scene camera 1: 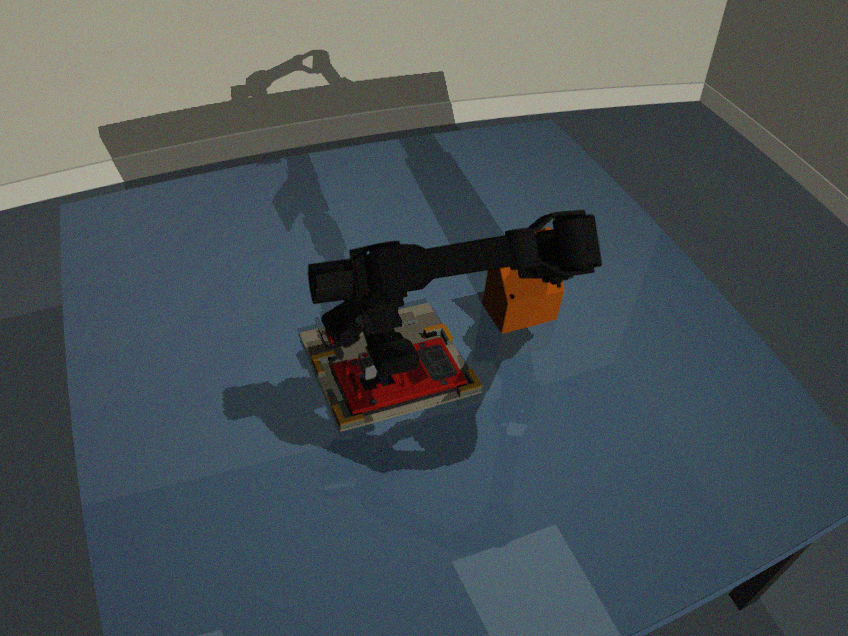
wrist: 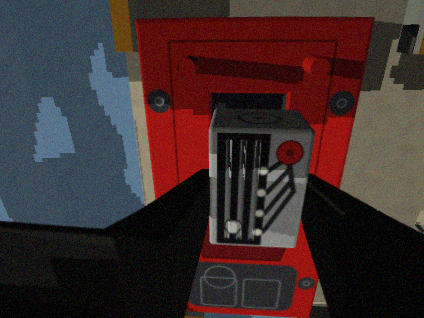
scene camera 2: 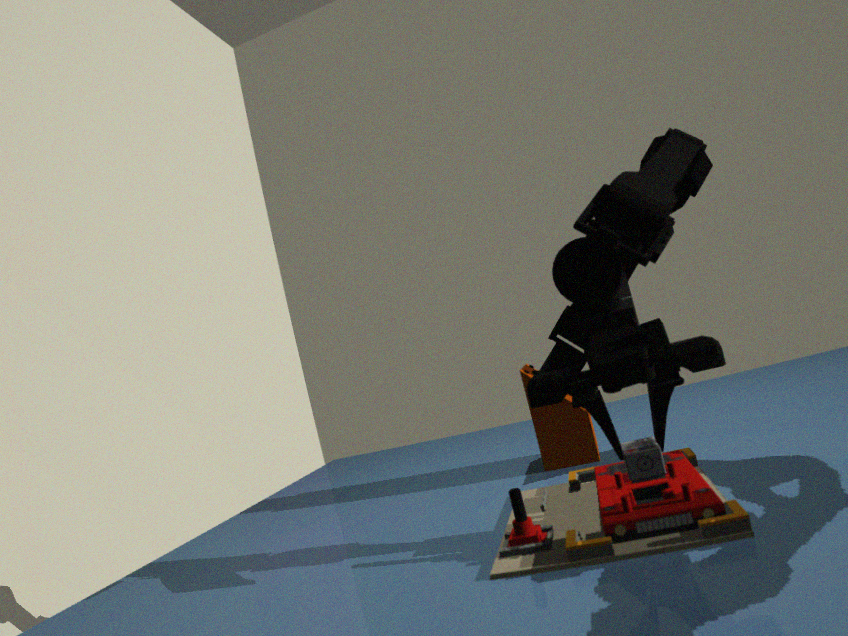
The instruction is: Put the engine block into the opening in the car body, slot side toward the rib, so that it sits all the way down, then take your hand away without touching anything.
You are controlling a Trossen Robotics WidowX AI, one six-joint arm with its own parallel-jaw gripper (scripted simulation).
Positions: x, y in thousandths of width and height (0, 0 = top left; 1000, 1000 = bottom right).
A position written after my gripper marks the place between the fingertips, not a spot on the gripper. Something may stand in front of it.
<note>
My gripper (scene camera 2: 756, 716) carries a grey engine block (scene camera 2: 760, 726). Further things: a car body (scene camera 2: 777, 798) and a grey base plate (scene camera 2: 673, 806).
The grey engine block shows as well in the wrist view (wrist: 612, 502). The car body is seen too in scene camera 1 (scene camera 1: 516, 589) and in the wrist view (wrist: 449, 209). My gripper shows as well in scene camera 1 (scene camera 1: 445, 568) and in the wrist view (wrist: 600, 571).
</note>
